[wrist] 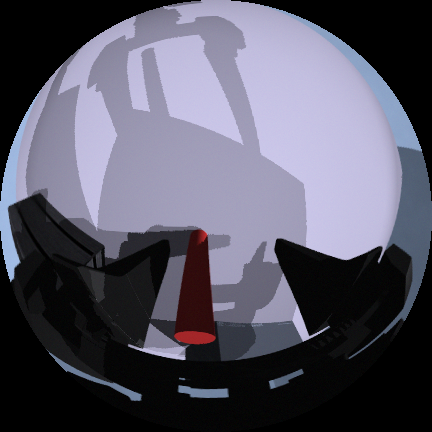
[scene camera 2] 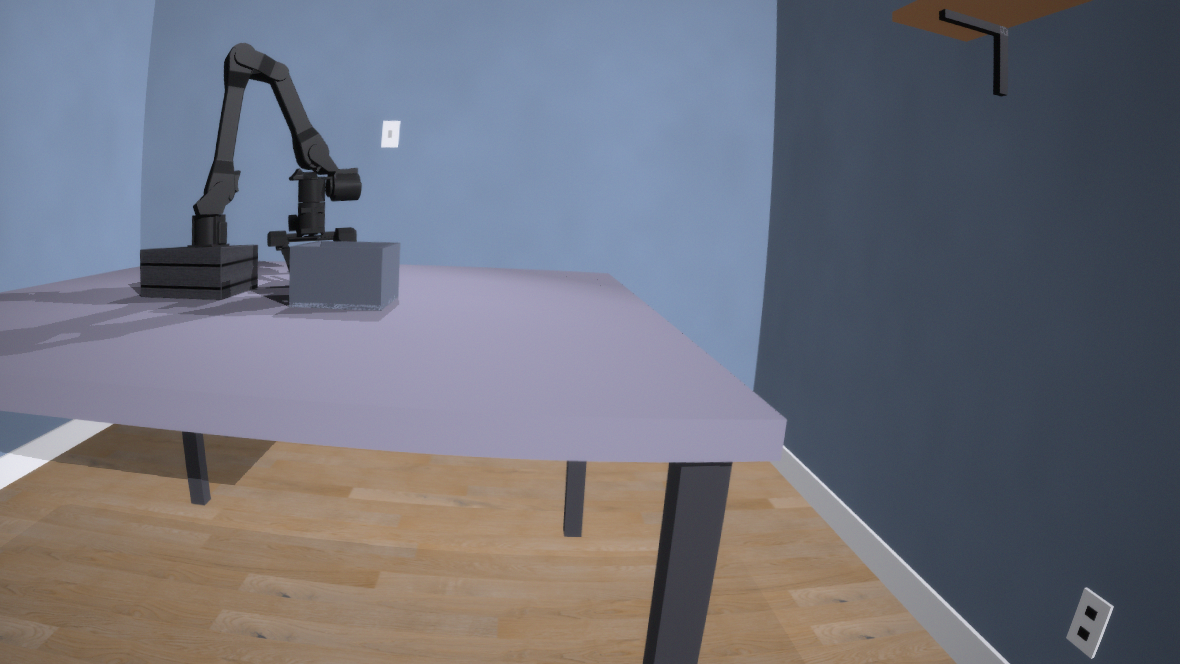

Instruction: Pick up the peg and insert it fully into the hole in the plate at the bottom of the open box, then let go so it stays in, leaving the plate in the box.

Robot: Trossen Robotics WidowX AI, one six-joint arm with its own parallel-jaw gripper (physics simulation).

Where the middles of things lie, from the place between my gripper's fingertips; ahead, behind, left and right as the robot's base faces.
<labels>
The red peg (wrist: pixel 194 323) lies 20 mm behind my hand, 10 mm to the right of it and 30 mm above it. From my hand the other things lie so: grey box (scene camera 2: pixel 324 274) (150 mm ahead, 180 mm to the right, 40 mm above).
</labels>
